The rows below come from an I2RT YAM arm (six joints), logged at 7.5 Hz.
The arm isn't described. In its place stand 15 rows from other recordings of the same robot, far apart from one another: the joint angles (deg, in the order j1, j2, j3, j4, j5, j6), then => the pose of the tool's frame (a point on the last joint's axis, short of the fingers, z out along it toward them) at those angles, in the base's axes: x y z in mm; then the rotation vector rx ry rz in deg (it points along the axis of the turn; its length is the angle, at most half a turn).
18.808 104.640 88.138 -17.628 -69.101 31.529 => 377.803 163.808 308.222 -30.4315 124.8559 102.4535
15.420 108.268 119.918 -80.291 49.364 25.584 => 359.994 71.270 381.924 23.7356 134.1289 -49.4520
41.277 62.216 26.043 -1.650 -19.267 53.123 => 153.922 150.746 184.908 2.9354 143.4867 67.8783
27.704 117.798 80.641 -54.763 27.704 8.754 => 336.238 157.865 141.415 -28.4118 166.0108 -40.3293
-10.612 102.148 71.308 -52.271 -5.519 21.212 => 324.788 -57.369 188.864 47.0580 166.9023 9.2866
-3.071 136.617 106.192 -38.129 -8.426 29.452 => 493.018 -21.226 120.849 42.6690 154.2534 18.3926
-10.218 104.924 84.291 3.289 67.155 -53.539 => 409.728 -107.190 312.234 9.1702 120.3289 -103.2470
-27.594 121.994 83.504 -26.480 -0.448 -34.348 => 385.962 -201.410 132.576 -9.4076 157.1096 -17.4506
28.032 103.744 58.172 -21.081 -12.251 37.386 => 296.727 166.544 137.100 9.7303 163.4522 33.0589
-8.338 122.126 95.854 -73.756 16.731 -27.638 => 382.234 -66.378 175.994 29.6406 -161.6711 18.5340
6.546 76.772 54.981 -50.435 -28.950 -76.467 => 237.916 44.646 235.128 -102.6619 106.9875 18.0705
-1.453 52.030 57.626 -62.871 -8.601 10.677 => 154.674 1.403 313.360 12.3391 146.9369 14.5301
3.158 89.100 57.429 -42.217 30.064 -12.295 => 285.506 -2.109 199.205 -15.5439 159.9732 -44.8053
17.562 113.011 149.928 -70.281 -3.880 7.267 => 356.325 115.300 491.395 -13.4089 123.5684 18.5072
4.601 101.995 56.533 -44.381 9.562 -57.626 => 289.312 17.350 130.083 90.6063 -150.1587 13.2330
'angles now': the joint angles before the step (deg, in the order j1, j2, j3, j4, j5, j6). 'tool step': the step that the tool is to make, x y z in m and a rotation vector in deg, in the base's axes. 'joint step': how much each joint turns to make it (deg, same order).
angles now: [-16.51 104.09 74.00 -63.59 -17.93 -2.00]
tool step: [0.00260 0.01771 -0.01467 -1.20 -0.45 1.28]
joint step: [3.30 0.13 -3.26 4.79 0.94 2.17]
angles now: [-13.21 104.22 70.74 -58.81 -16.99 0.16]
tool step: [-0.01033 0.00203 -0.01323 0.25 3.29 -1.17]
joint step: [-0.02 0.05 -3.24 0.38 0.43 1.23]
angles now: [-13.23 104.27 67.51 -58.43 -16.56 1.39]
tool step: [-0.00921 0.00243 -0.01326 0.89 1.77 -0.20]
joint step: [-0.01 0.06 -3.35 1.53 -0.48 0.15]
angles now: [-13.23 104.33 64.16 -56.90 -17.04 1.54]
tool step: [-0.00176 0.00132 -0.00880 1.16 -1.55 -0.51]
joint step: [0.00 0.00 -2.25 3.61 -1.53 0.35]
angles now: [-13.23 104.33 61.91 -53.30 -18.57 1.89]
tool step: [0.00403 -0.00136 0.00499 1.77 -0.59 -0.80]
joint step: [-0.29 0.22 1.49 -0.98 -1.90 0.35]
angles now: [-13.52 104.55 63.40 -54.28 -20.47 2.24]
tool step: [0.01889 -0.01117 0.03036 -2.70 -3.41 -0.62]
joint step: [-0.96 0.00 7.73 -3.85 1.81 -0.24]
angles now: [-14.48 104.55 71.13 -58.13 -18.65 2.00]
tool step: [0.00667 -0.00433 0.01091 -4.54 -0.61 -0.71]
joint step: [0.00 0.00 2.80 -0.85 4.24 0.78]
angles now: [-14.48 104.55 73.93 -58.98 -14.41 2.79]
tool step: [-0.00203 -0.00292 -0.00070 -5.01 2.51 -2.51]
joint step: [0.00 0.00 0.00 -0.66 5.48 2.56]
